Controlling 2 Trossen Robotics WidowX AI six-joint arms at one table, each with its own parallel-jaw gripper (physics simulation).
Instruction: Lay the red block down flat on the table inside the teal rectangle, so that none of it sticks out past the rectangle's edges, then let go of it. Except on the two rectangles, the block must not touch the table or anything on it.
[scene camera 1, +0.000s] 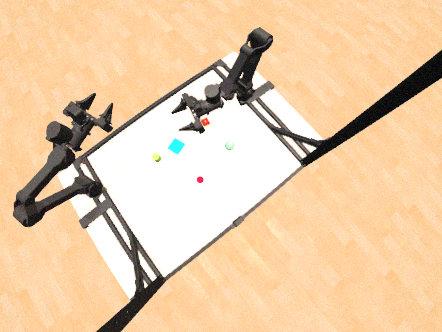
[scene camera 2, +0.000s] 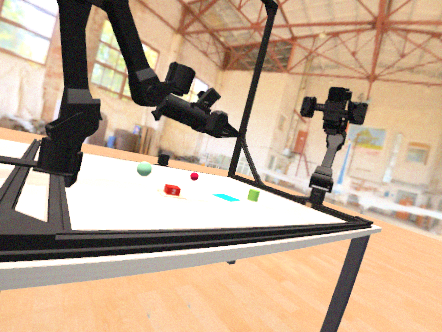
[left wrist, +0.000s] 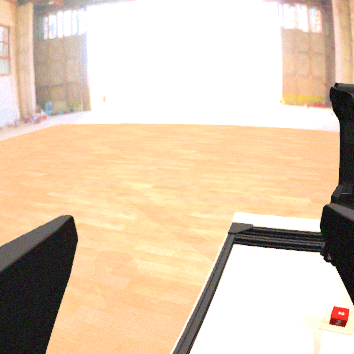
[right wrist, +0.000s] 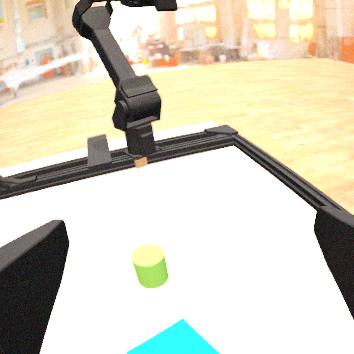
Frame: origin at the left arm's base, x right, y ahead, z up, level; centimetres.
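Where they show: left gripper, between the fingertips: (scene camera 1: 104, 97) (scene camera 2: 331, 99) (left wrist: 202, 223); right gripper, between the fingertips: (scene camera 1: 174, 121) (scene camera 2: 232, 133) (right wrist: 194, 227); left arm's base, origin of its link: (scene camera 1: 97, 190) (scene camera 2: 315, 203) (right wrist: 141, 150); right arm's base, origin of its link: (scene camera 1: 243, 97) (scene camera 2: 57, 171).
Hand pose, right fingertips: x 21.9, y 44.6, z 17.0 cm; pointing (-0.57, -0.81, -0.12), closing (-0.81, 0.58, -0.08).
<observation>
Things, the pixels of their top centre, and the offset from my right fingertips. "spot": a spot on its surface instead.
- red block, centre of its top: (left wrist: 340, 312) (scene camera 2: 173, 186) (scene camera 1: 205, 121) dx +5.5, dy +13.2, dz -16.9 cm
- pale cream rectangle, a spot on its surface: (left wrist: 336, 329) spot: dx +4.2, dy +10.8, dz -18.7 cm
- teal rectangle, a spot on its surface: (right wrist: 175, 341) (scene camera 2: 231, 198) (scene camera 1: 172, 147) spot: dx -1.7, dy -6.7, dz -18.8 cm
- green cylinder, centre of its top: (right wrist: 147, 254) (scene camera 2: 254, 190) (scene camera 1: 155, 156) dx -5.0, dy -15.4, dz -15.3 cm
- mint ball, centre of its top: (scene camera 2: 146, 161) (scene camera 1: 229, 143) dx +22.7, dy +7.9, dz -14.3 cm
- crimson ball, centre of its top: (scene camera 2: 195, 172) (scene camera 1: 199, 179) dx +19.2, dy -13.7, dz -15.7 cm
The red block (scene camera 1: 205, 121) (scene camera 2: 172, 190) (left wrist: 339, 316) lies on a pale cream rectangle (left wrist: 336, 329). The teal rectangle (scene camera 1: 176, 146) (scene camera 2: 226, 197) (right wrist: 175, 341) lies on the table, bare, left of the block in scene camera 1. My right gripper (scene camera 1: 176, 120) (scene camera 2: 239, 135) (right wrist: 194, 227) is open and empty, high above the table; in scene camera 1 one finger's base overlaps the view close beside the block. My left gripper (scene camera 1: 102, 100) (scene camera 2: 334, 110) (left wrist: 202, 223) is open and empty, raised beyond the table's edge, far from the block.
A green cylinder (scene camera 1: 156, 157) (scene camera 2: 253, 195) (right wrist: 150, 266) stands near the teal rectangle. A mint ball (scene camera 1: 229, 145) (scene camera 2: 144, 169) and a crimson ball (scene camera 1: 200, 179) (scene camera 2: 194, 176) rest on the table. Black rails (scene camera 1: 150, 111) edge it, and a black post (scene camera 2: 255, 75) rises at one side.
</observation>
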